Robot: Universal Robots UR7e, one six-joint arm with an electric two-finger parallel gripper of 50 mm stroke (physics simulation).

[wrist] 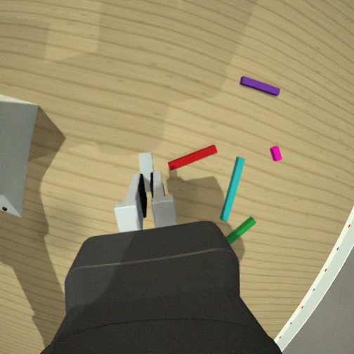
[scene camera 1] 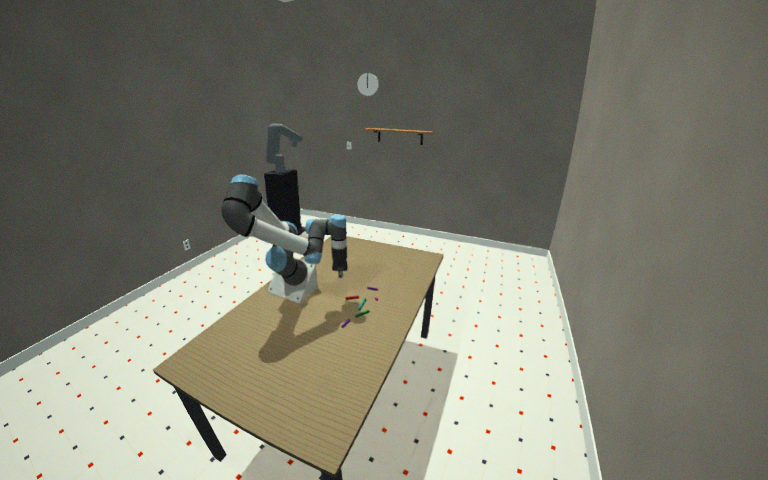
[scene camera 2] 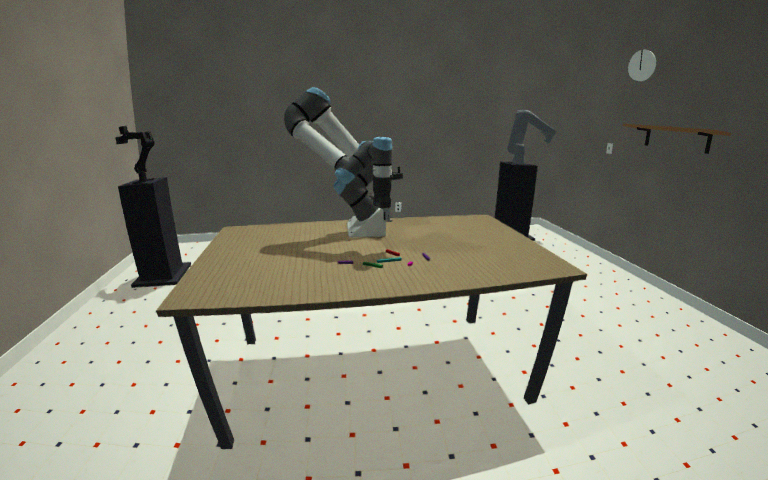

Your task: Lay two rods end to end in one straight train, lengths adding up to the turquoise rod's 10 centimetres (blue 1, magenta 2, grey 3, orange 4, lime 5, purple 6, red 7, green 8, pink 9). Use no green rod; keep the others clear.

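Seen in the pictures: gripper, fingertip midpoint: (scene camera 1: 340, 276) (scene camera 2: 386, 220); arm's base, origin of the base link: (scene camera 1: 295, 272) (scene camera 2: 370, 210).
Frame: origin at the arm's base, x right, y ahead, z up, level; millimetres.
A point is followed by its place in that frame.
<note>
My gripper (scene camera 1: 340, 272) @(x -12, y 277, z 29 mm) (scene camera 2: 387, 216) @(x -12, y 277, z 29 mm) (wrist: 148, 185) is shut on a light grey rod (wrist: 145, 161), whose end sticks out past the fingertips in the wrist view. It hangs above the table, on the robot-base side of the red rod. The red rod (scene camera 1: 352, 297) @(x -23, y 335, z -95 mm) (scene camera 2: 392, 252) @(x -23, y 335, z -96 mm) (wrist: 192, 157) lies flat and slanted. The turquoise rod (scene camera 1: 362, 303) @(x 9, y 406, z -95 mm) (scene camera 2: 389, 260) @(x 10, y 410, z -98 mm) (wrist: 232, 189) lies near it, apart, at a different angle. How far the grey rod reaches between the fingers is partly hidden.
A green rod (scene camera 1: 362, 313) @(x 87, y 436, z -96 mm) (scene camera 2: 372, 264) @(x 86, y 439, z -95 mm) (wrist: 241, 230) lies near the turquoise rod's end, partly hidden in the wrist view. A magenta rod (scene camera 1: 376, 298) @(x -58, y 461, z -94 mm) (scene camera 2: 410, 263) @(x -61, y 460, z -97 mm) (wrist: 276, 153) and two purple rods, one (scene camera 1: 372, 288) @(x -145, y 406, z -96 mm) (scene camera 2: 425, 256) @(x -145, y 405, z -97 mm) (wrist: 260, 86) beyond it, another (scene camera 1: 345, 323) @(x 189, y 389, z -95 mm) (scene camera 2: 344, 262) @(x 188, y 392, z -97 mm) past the green rod, lie on the table (scene camera 1: 283, 407) @(x 699, y 368, z -103 mm) (scene camera 2: 271, 283) @(x 468, y 509, z -104 mm).
</note>
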